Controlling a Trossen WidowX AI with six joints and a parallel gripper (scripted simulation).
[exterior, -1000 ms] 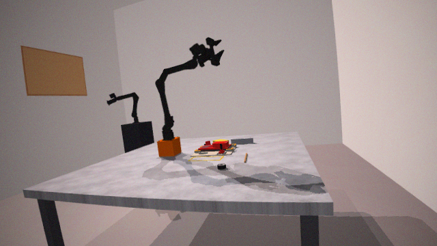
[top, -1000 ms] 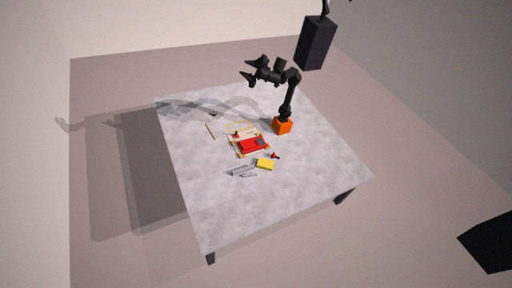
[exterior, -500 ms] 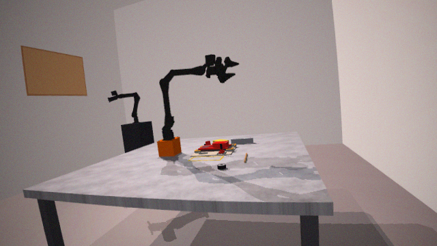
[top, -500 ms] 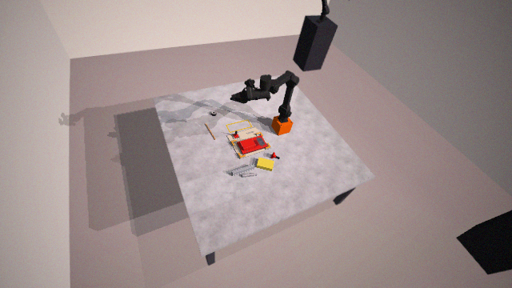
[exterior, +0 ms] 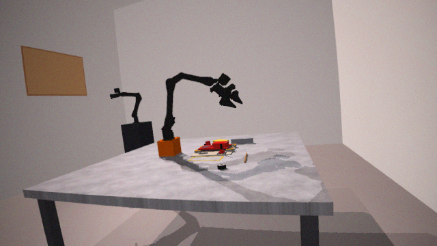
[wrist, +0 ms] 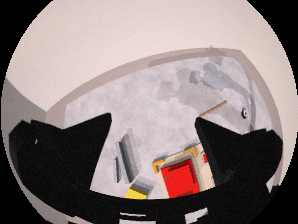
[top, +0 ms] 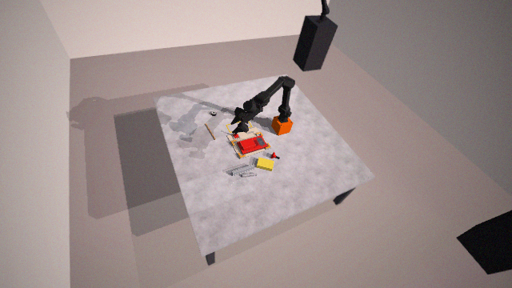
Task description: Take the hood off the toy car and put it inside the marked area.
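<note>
Now: the red hood 140 mm behind my gripper tip, 30 mm to the right of it and 240 mm below it. Round my gripper tip: yellow block: 210 mm behind, 150 mm to the left, 260 mm below; wooden stick: 70 mm ahead, 250 mm to the right, 270 mm below; black wheel: 10 mm behind, 420 mm to the right, 270 mm below.
</note>
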